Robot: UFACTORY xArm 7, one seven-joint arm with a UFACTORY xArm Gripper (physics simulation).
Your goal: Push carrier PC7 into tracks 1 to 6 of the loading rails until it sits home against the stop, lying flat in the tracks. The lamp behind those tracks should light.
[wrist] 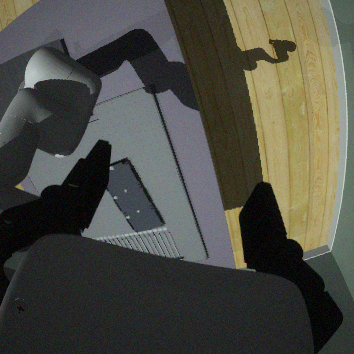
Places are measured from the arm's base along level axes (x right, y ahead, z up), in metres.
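Where they show: gripper, fingertip midpoint: (180, 180).
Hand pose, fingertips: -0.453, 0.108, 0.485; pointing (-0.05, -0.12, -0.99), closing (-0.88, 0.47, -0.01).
Each offset is from my fingertips to the top centre of the thing, as dx, dy, dz. "spot": to the spot under its first point. Level surfaces: height alone.
My gripper (180, 180) is open and empty, with its two black fingers wide apart, high above the table. Below and between the fingers, left of the middle of the view, a dark blue-grey rectangular panel with small white dots @[+0.308, +0.383, -0.561] (137, 205) lies on a light grey board @[dz -0.591] (135, 120). A ribbed strip of parallel light bars @[spot: +0.285, +0.634, -0.592] (155, 242), which looks like the loading rails, adjoins the panel's lower end; the gripper body hides its lower part. I cannot make out carrier PC7, the track numbers, the stop or a lit lamp.
The lilac table top @[dz -0.604] (192, 150) surrounds the board. Its edge runs down the middle, with the wooden floor (310, 125) beyond to the right. A rounded grey arm part (45, 65) covers the left side, beside a dark flat area. A dark arm-shaped shadow crosses the upper table.
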